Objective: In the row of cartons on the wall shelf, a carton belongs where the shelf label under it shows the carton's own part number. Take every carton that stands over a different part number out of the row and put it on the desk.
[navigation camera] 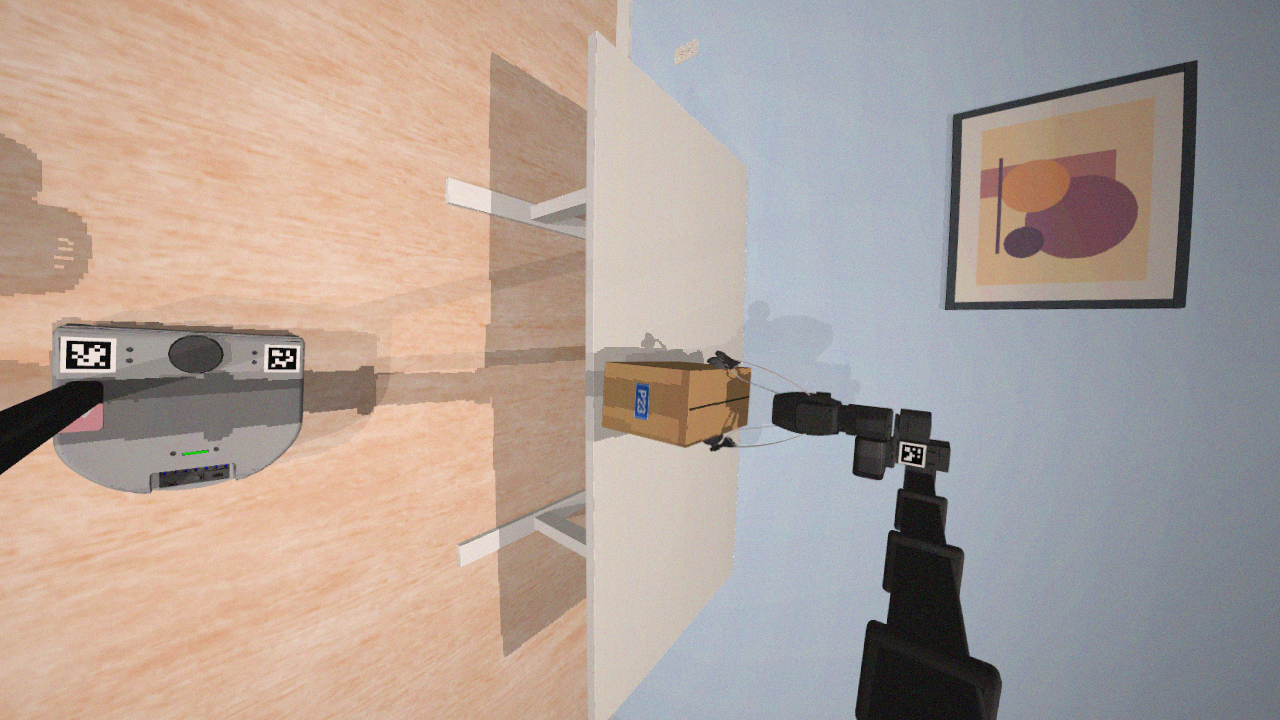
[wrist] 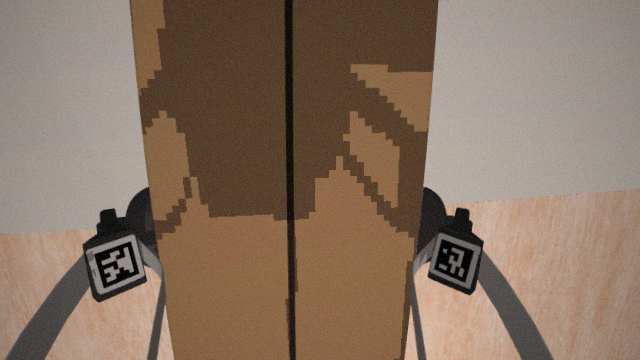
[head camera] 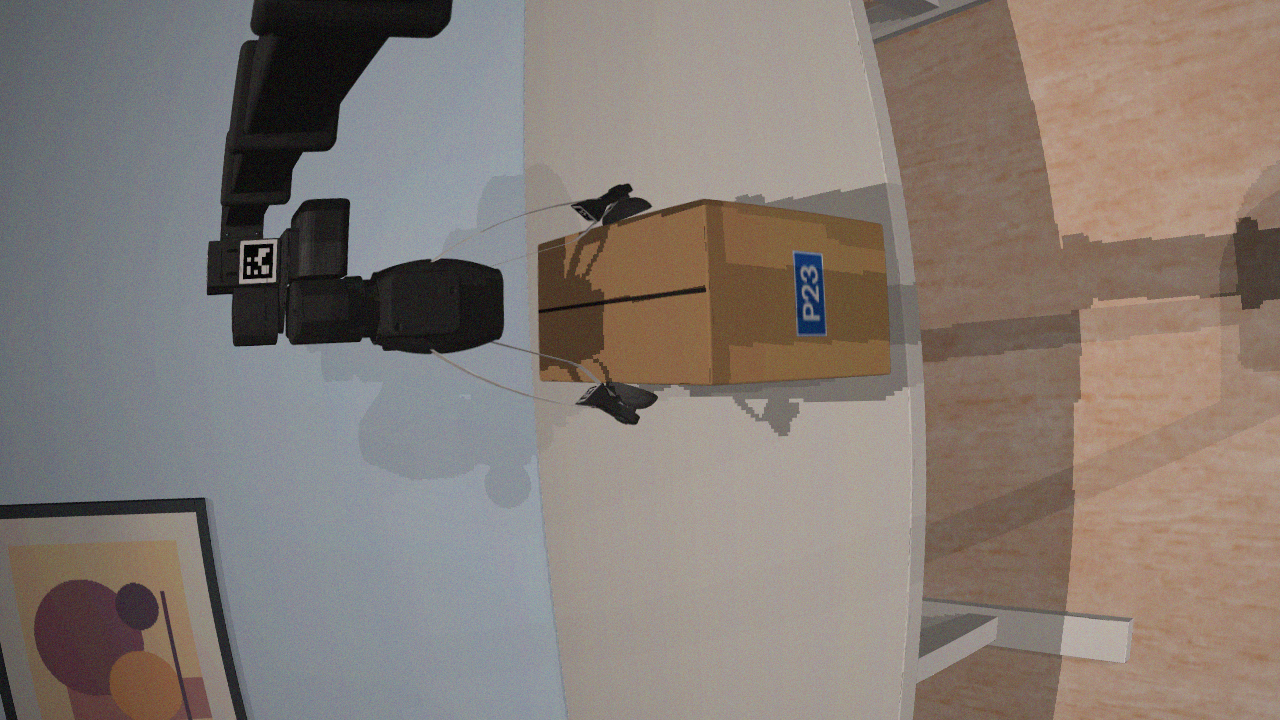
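Seen in the pictures: robot's base, origin of the base link: (navigation camera: 198, 352).
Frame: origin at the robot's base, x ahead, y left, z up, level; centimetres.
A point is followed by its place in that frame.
A brown carton (head camera: 760, 313) @[y -49.9, x -0.9, z 92.1 cm] (navigation camera: 666, 402) @[y -49.9, x -1.9, z 92.3 cm] (wrist: 225, 275) with a blue P23 label stands upright over the pale desk (head camera: 716, 555) @[y -82.3, x 25.4, z 72.0 cm] (navigation camera: 662, 223) @[y -74.1, x 37.7, z 72.0 cm] (wrist: 50, 100), its label face towards the desk's front edge. My gripper (head camera: 619, 304) @[y -62.0, x -2.2, z 92.9 cm] (navigation camera: 721, 402) @[y -62.0, x -2.2, z 92.9 cm] (wrist: 292, 213) @[y -62.0, x -2.2, z 92.9 cm] comes from above and is shut on this carton, one finger pad against each side near its top. Whether the carton's base touches the desk top is hard to tell. The wall shelf, its labels and the row of cartons do not show in these views.
The desk's white legs (head camera: 1092, 635) (navigation camera: 483, 197) stand on the wood floor. My base (navigation camera: 179, 411) @[y 2.2, x -10.6, z 16.0 cm] is in front of the desk. A blue wall with a framed picture (head camera: 210, 573) @[y -131.9, x 35.3, z 131.6 cm] (navigation camera: 1190, 179) @[y -131.1, x 51.6, z 174.5 cm] rises behind the desk.
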